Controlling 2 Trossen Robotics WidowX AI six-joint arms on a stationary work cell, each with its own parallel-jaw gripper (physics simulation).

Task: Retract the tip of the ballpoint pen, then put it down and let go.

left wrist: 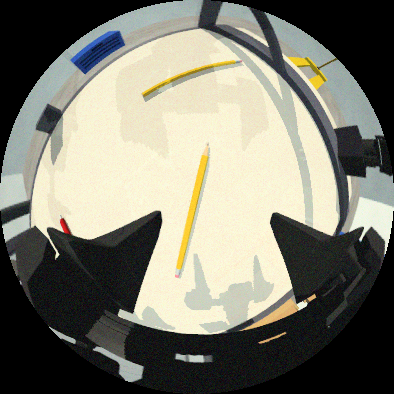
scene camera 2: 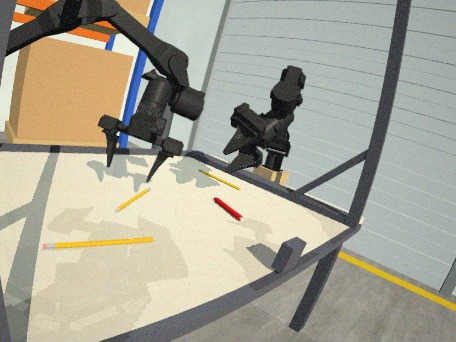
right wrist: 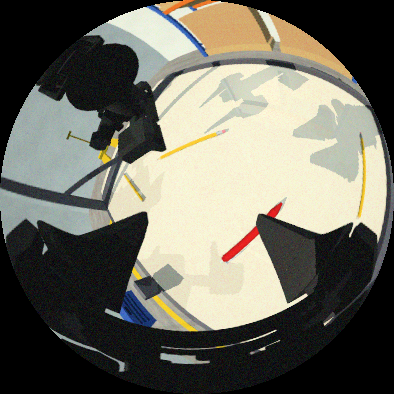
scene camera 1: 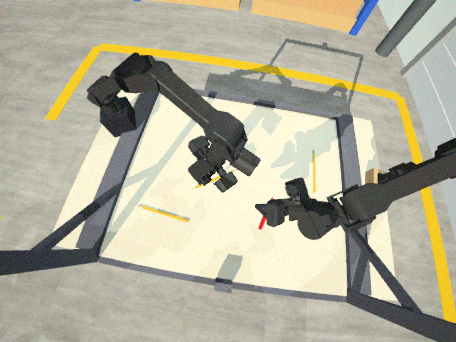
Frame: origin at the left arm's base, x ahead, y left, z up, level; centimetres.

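Seen in the pictures: left gripper, fingertip midpoint: [left wrist: 219,217] [scene camera 2: 127,174] [right wrist: 159,133]; right gripper, fingertip midpoint: [scene camera 2: 225,163] [right wrist: 204,218] [scene camera 1: 264,203]; left arm's base, origin of the base link: [scene camera 1: 113,108]; right arm's base, origin of the base link: [scene camera 2: 272,168].
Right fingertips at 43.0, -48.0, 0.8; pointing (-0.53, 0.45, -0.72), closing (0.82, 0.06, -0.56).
Pixels of each thing's top centre, then the offset from my right fingertips to it, as dx, dy, dz.
- red ballpoint pen, middle of its top: [right wrist: 251,235] [left wrist: 73,249] [scene camera 2: 228,205] [scene camera 1: 266,213] +2.6, -2.4, -10.1
- yellow pencil, middle of its top: [left wrist: 189,221] [scene camera 2: 134,196] [right wrist: 183,144] -11.8, +14.9, -10.5
- second pencil, middle of its top: [scene camera 2: 100,241] [left wrist: 199,67] [right wrist: 130,184] [scene camera 1: 162,213] -32.7, +7.2, -10.7
- third pencil, middle of its top: [scene camera 2: 218,177] [scene camera 1: 314,169] +27.8, +8.7, -10.7
- dark block, middle of its top: [scene camera 2: 294,241] [right wrist: 138,290] [scene camera 1: 223,287] -18.1, -19.5, -5.7
The red ballpoint pen [scene camera 1: 262,222] [scene camera 2: 227,209] [left wrist: 65,226] [right wrist: 242,245] lies flat on the table. Its far end looks greyish and pointed in the right wrist view; whether a writing tip sticks out is too small to tell. My right gripper [scene camera 1: 272,207] [scene camera 2: 227,161] [right wrist: 204,218] is open and empty above the table, apart from the pen; its finger hides part of the pen in the right wrist view. My left gripper [scene camera 1: 214,177] [scene camera 2: 129,173] [left wrist: 219,217] is open and empty, above the table near the middle pencil.
One yellow pencil [scene camera 1: 207,183] [scene camera 2: 132,200] [left wrist: 192,215] [right wrist: 192,145] lies below the left gripper. A second pencil [scene camera 1: 166,213] [scene camera 2: 100,242] lies toward the front. A third pencil [scene camera 1: 314,172] [scene camera 2: 220,180] [right wrist: 364,175] lies near the right side. A dark block [scene camera 2: 290,255] stands at the table's front edge.
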